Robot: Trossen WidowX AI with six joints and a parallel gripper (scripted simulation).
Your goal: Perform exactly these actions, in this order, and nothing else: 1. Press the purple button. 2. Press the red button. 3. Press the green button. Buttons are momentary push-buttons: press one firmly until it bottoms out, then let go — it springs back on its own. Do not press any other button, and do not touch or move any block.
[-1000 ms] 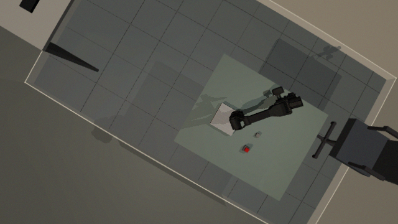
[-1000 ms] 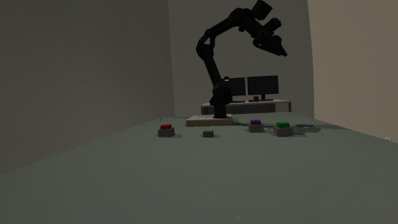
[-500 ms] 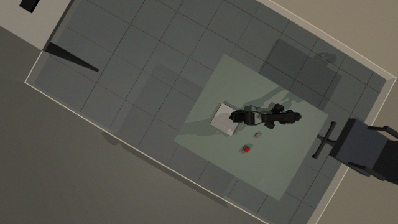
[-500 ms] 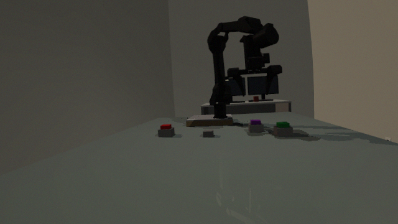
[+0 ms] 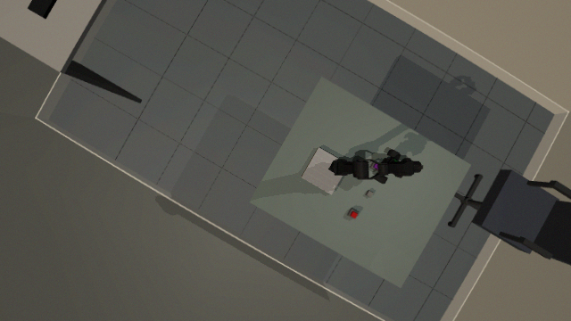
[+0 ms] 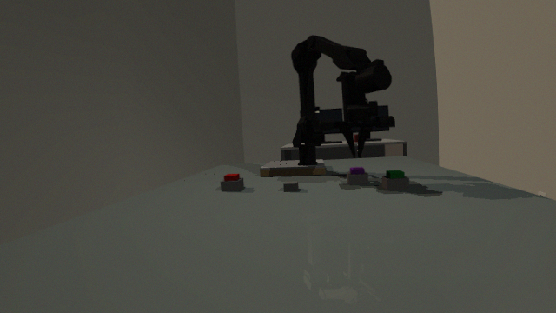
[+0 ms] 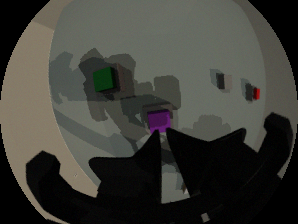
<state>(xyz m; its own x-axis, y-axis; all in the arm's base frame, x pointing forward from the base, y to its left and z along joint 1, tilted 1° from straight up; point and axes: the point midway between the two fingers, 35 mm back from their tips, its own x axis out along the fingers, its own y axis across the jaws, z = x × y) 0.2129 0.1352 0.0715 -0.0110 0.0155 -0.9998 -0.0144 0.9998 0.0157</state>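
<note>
My gripper tip is 3 cm above the purple button. Round my gripper tip: green button 8 cm ahead, 7 cm to the left, 3 cm below; then small grey block 6 cm ahead, 17 cm to the right, 6 cm below; then red button 3 cm ahead, 33 cm to the right, 3 cm below.
</note>
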